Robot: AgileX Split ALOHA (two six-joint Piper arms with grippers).
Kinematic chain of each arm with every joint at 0, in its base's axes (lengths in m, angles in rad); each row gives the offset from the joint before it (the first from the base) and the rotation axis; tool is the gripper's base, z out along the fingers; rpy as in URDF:
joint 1: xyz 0 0 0.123 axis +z
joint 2: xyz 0 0 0 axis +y
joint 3: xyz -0.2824 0 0.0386 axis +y
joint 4: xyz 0.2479 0 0.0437 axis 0.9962 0 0.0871
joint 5: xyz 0 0 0 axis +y
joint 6: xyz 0.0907 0 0.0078 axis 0.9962 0 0.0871
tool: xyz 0 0 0 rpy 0 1.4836 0
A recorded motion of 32 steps. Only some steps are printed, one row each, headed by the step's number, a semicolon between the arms.
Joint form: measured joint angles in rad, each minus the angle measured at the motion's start. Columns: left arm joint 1, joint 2, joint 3, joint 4, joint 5, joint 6; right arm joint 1, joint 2, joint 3, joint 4, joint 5, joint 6.
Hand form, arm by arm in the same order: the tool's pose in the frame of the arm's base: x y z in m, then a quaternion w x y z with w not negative. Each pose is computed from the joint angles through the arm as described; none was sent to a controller.
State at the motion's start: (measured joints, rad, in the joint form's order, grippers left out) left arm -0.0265 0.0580 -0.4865 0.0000 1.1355 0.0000; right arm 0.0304 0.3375 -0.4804 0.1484 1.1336 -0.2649
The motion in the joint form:
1: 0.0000 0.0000 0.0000 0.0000 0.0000 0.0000; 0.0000 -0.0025 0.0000 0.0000 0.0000 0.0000
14: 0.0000 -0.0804 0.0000 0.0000 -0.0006 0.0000; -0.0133 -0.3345 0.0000 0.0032 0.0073 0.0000
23: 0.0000 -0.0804 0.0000 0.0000 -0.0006 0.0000; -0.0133 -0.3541 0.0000 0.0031 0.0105 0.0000
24: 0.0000 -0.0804 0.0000 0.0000 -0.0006 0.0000; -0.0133 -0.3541 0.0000 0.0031 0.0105 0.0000
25: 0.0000 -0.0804 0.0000 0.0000 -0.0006 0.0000; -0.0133 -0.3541 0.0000 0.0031 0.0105 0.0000
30: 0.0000 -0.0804 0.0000 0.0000 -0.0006 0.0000; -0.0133 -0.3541 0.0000 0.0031 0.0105 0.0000
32: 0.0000 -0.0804 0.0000 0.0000 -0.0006 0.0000; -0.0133 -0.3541 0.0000 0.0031 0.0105 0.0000
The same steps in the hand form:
1: 0.0017 0.0000 0.2677 0.45774 0.01178 0.88899 -0.00607; 0.0408 0.0134 0.2609 0.33414 -0.13107 0.93271 0.03489
14: -0.0099 0.0003 0.2674 0.49336 0.01152 0.86973 -0.00654; -0.0066 0.0124 0.2663 0.48133 -0.12821 0.86696 0.01619
23: -0.0099 0.0003 0.2674 0.49336 0.01152 0.86973 -0.00654; -0.0096 0.0124 0.2659 0.48843 -0.12850 0.86295 0.01520
24: -0.0099 0.0003 0.2674 0.49336 0.01152 0.86973 -0.00654; -0.0096 0.0124 0.2659 0.48843 -0.12850 0.86295 0.01520
25: -0.0099 0.0003 0.2674 0.49336 0.01152 0.86973 -0.00654; -0.0096 0.0124 0.2659 0.48843 -0.12850 0.86295 0.01520
30: -0.0099 0.0003 0.2674 0.49336 0.01152 0.86973 -0.00654; -0.0096 0.0124 0.2659 0.48843 -0.12850 0.86295 0.01520
32: -0.0099 0.0003 0.2674 0.49336 0.01152 0.86973 -0.00654; -0.0096 0.0124 0.2659 0.48843 -0.12850 0.86295 0.01520

